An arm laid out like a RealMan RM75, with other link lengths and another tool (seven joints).
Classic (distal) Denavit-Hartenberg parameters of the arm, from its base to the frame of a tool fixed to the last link. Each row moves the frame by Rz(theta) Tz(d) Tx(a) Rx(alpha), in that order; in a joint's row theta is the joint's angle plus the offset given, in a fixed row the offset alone. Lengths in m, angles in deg.
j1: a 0  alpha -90  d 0.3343  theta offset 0
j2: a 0  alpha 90  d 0  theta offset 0
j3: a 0  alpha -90  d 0.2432  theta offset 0
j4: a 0  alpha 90  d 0  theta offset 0
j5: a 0  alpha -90  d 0.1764  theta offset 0
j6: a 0  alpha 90  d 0  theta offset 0
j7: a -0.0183  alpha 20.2  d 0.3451  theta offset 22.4
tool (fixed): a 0  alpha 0  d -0.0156  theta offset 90
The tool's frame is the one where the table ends.
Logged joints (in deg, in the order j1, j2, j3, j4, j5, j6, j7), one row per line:
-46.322 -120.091 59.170 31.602 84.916 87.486 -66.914
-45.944 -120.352 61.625 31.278 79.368 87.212 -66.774
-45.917 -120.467 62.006 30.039 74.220 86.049 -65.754
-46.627 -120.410 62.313 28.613 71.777 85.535 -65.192
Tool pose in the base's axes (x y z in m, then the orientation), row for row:
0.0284 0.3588 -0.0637 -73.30 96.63 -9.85
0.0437 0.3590 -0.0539 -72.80 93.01 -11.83
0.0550 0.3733 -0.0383 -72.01 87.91 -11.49
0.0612 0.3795 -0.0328 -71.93 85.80 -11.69
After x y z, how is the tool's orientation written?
As a rotation vector, in degrees.
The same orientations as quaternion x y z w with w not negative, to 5 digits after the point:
-0.52604 0.69347 -0.07069 0.48721
-0.52762 0.67410 -0.08574 0.50976
-0.52940 0.64630 -0.08447 0.54305
-0.53151 0.63400 -0.08638 0.55506

